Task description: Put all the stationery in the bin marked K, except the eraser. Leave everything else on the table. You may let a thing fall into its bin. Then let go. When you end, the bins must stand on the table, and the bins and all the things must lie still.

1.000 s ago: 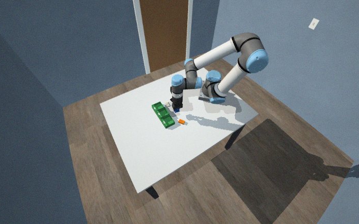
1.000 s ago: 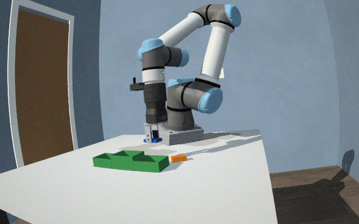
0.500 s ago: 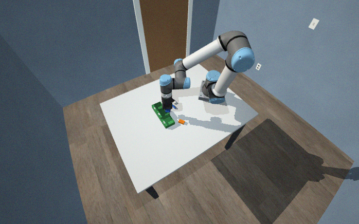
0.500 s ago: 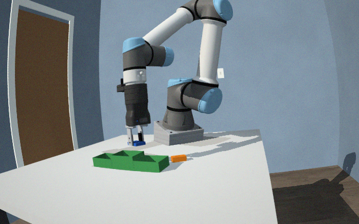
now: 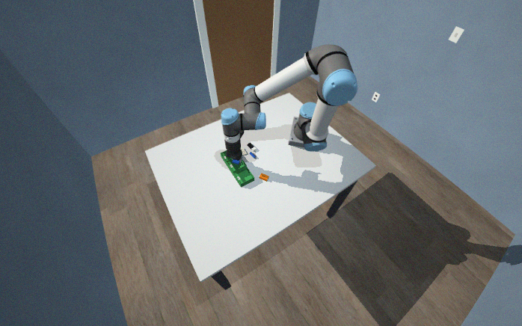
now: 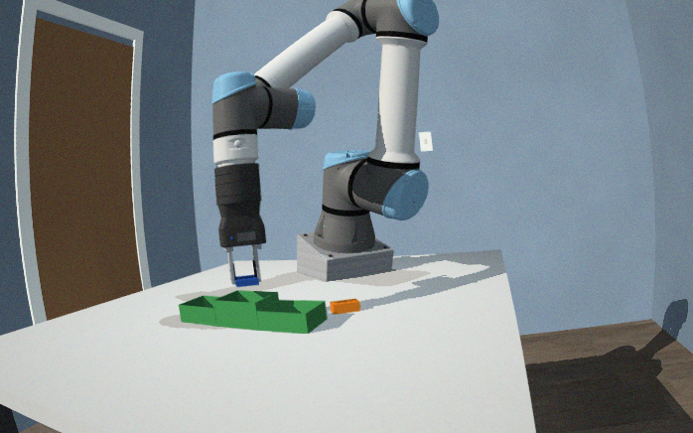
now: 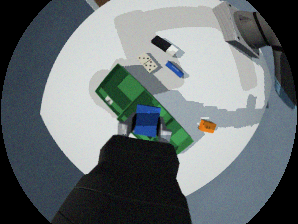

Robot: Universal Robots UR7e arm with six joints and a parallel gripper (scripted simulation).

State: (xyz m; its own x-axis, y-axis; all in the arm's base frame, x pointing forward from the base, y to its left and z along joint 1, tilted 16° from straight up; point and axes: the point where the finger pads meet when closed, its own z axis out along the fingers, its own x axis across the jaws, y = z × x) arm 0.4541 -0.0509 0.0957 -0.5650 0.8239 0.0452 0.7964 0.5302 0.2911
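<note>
Right now my hand is 1 cm above the blue block. Also, from my hand: white die (8 cm behind, 9 cm to the right, 8 cm below); then blue stick (12 cm behind, 3 cm to the right, 8 cm below); then three joined green bins (1 cm ahead, 6 cm below).
</note>
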